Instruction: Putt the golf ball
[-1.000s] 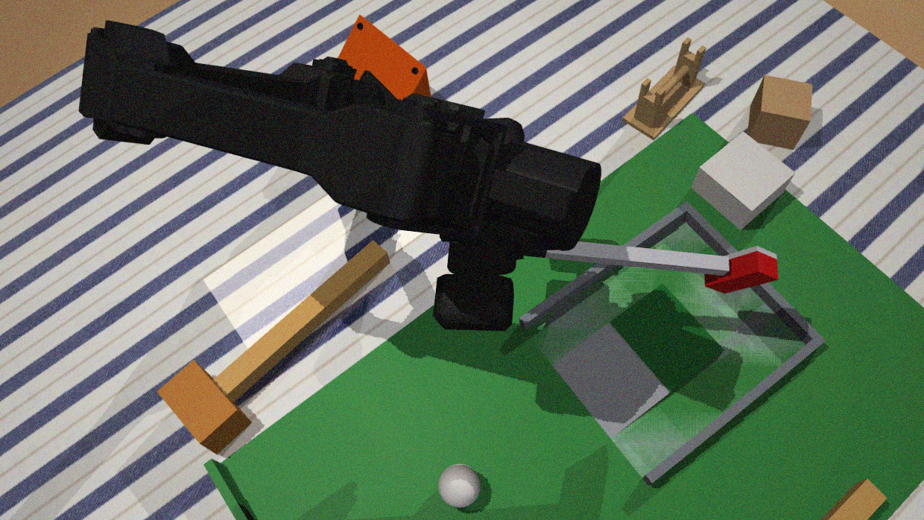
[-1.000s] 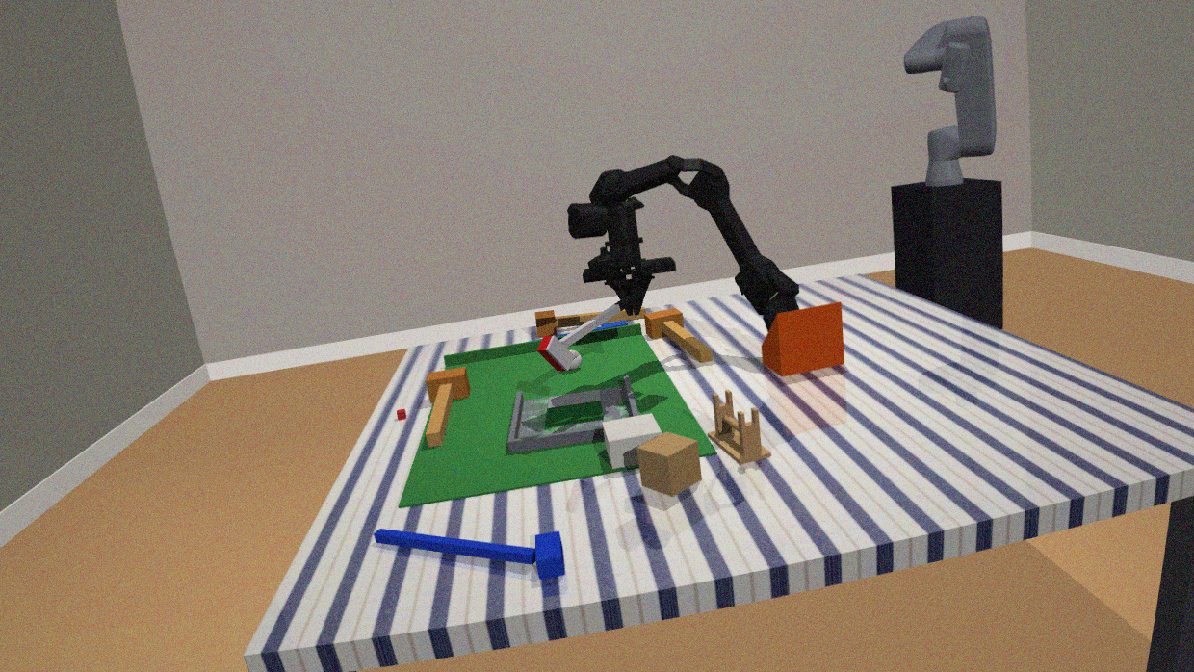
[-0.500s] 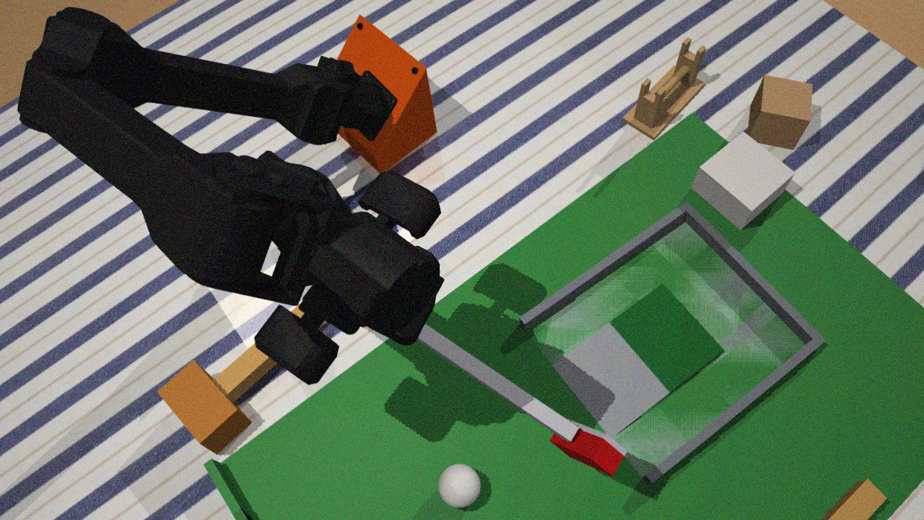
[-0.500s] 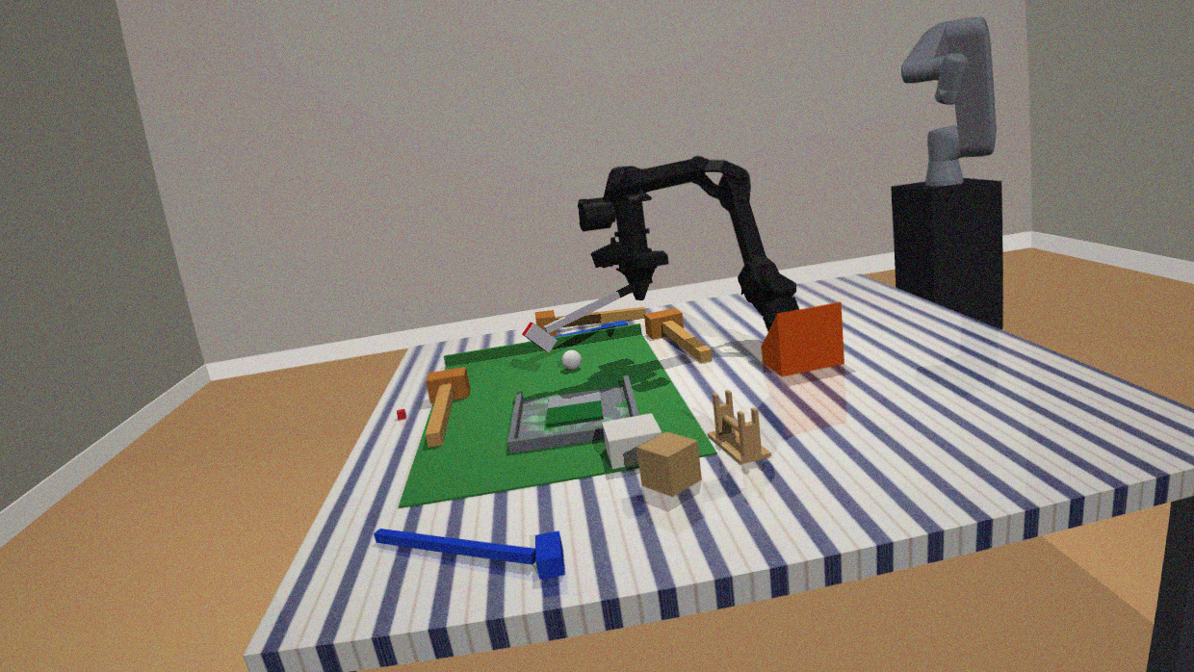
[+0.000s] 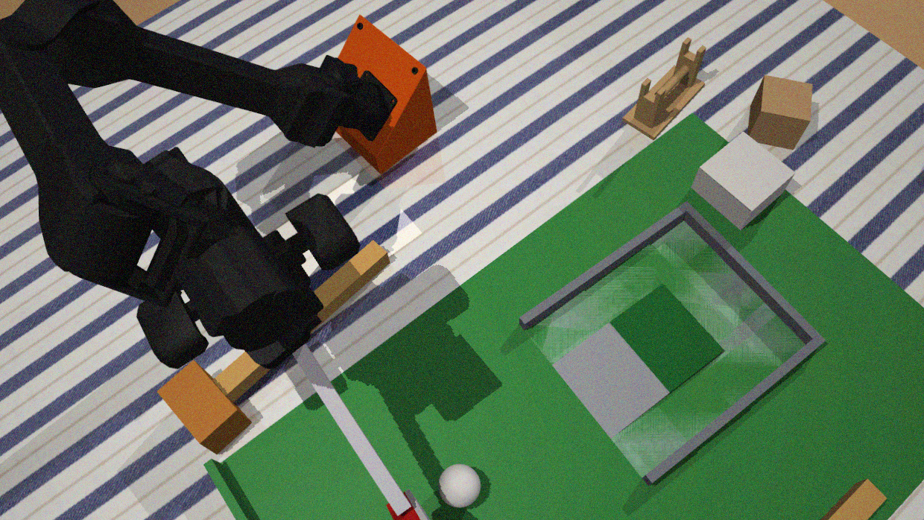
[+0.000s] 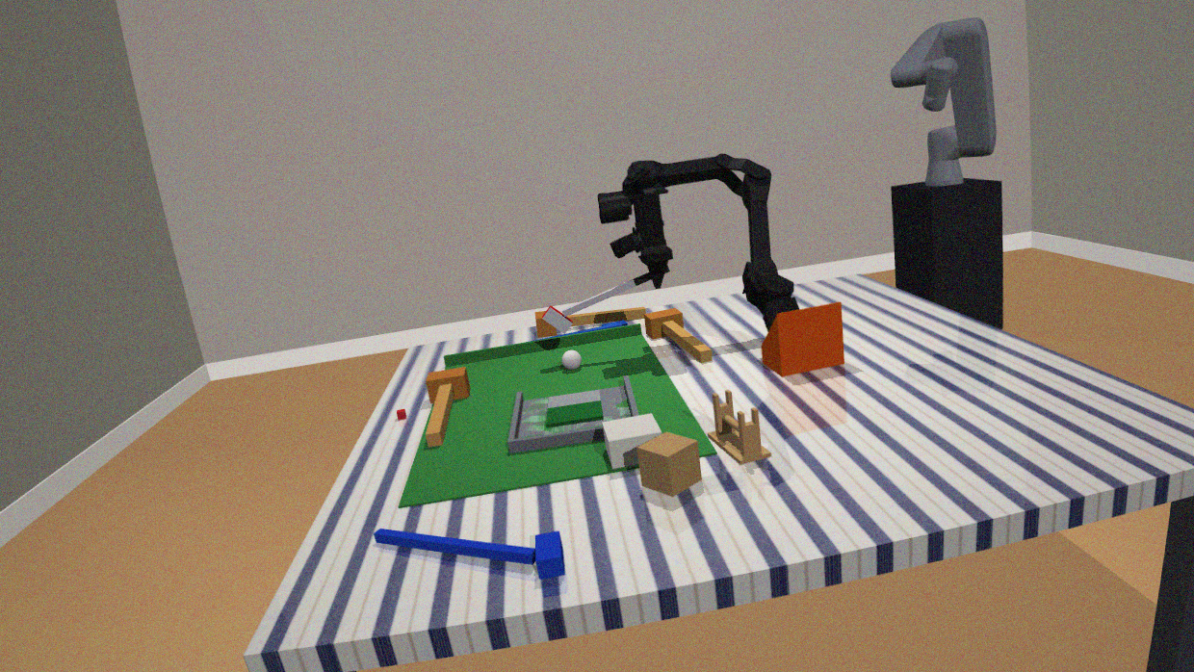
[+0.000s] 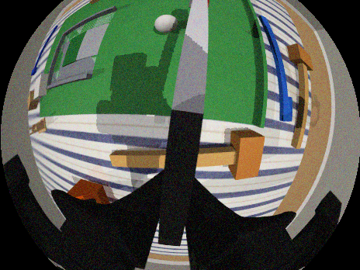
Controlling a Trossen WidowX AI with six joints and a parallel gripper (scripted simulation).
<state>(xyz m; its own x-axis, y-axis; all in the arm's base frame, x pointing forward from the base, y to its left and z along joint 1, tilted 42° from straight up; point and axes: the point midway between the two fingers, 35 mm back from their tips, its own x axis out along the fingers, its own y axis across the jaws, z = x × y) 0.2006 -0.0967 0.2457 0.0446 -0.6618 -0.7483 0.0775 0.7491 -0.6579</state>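
Right now the red putter is 12 cm ahead of my gripper tip and 1 cm to the right of it. Also, from my gripper tip: white golf ball: 21 cm ahead, 12 cm below, 4 cm to the left; then green mat: 27 cm ahead, 20 cm to the left, 14 cm below; then white cube: 52 cm to the left, 16 cm ahead, 12 cm below.
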